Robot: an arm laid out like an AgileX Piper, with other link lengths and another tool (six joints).
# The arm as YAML. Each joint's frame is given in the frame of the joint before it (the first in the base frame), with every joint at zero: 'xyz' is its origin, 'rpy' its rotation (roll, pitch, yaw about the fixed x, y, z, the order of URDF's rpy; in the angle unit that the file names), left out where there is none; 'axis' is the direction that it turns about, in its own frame. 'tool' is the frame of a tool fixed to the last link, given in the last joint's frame.
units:
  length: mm
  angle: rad
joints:
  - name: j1
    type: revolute
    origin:
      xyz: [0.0, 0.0, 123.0]
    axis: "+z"
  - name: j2
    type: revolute
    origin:
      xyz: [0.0, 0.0, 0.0]
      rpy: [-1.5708, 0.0, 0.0]
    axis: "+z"
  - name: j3
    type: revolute
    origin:
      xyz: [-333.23, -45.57, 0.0]
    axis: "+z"
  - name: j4
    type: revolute
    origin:
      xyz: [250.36, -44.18, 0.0]
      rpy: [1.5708, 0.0, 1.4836]
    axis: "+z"
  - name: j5
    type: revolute
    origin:
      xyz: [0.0, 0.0, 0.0]
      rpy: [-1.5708, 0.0, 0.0]
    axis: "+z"
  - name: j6
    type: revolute
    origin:
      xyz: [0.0, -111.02, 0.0]
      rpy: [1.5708, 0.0, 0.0]
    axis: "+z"
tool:
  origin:
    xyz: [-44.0, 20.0, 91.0]
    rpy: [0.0, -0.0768, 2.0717]
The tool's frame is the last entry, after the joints.
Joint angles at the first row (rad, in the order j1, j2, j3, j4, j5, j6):
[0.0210, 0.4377, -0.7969, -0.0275, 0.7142, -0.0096]
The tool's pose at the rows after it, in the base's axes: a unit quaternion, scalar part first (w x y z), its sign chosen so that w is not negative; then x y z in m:
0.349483 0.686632 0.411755 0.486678 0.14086 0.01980 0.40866
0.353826 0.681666 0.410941 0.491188 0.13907 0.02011 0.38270
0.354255 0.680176 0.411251 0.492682 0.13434 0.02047 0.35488
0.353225 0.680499 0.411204 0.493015 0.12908 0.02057 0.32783
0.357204 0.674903 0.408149 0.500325 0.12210 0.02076 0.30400
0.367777 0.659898 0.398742 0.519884 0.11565 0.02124 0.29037
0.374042 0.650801 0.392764 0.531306 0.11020 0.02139 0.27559
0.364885 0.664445 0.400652 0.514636 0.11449 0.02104 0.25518
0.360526 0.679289 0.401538 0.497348 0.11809 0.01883 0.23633
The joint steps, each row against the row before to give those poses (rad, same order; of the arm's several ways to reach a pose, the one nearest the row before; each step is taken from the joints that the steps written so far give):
[-0.0001, -0.0330, 0.0644, -0.0203, -0.0438, -0.0188]
[0.0000, -0.0530, 0.1125, -0.0042, -0.0747, 0.0000]
[0.0002, -0.0617, 0.1046, -0.0002, -0.0465, 0.0002]
[-0.0001, -0.0634, 0.0942, 0.0002, -0.0302, 0.0023]
[0.0001, -0.0777, 0.0919, -0.0005, -0.0351, 0.0002]
[-0.0001, -0.0766, 0.0781, 0.0001, -0.0584, -0.0001]
[0.0000, -0.0723, 0.0632, 0.0000, -0.0249, 0.0000]
[-0.0026, 0.0000, 0.0429, 0.0000, 0.0065, 0.0016]
[-0.0184, 0.0000, 0.0417, 0.0000, 0.0007, 0.0023]

